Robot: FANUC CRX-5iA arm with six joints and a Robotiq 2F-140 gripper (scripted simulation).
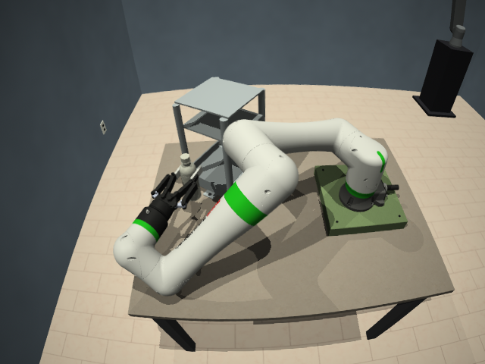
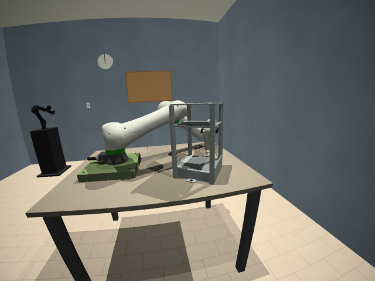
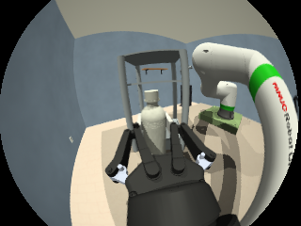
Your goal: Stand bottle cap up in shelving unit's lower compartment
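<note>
My gripper is now 17 cm to the left of the grey shelving unit and 11 cm past it. Round my hand: pale grey bottle: 1 cm above.
</note>
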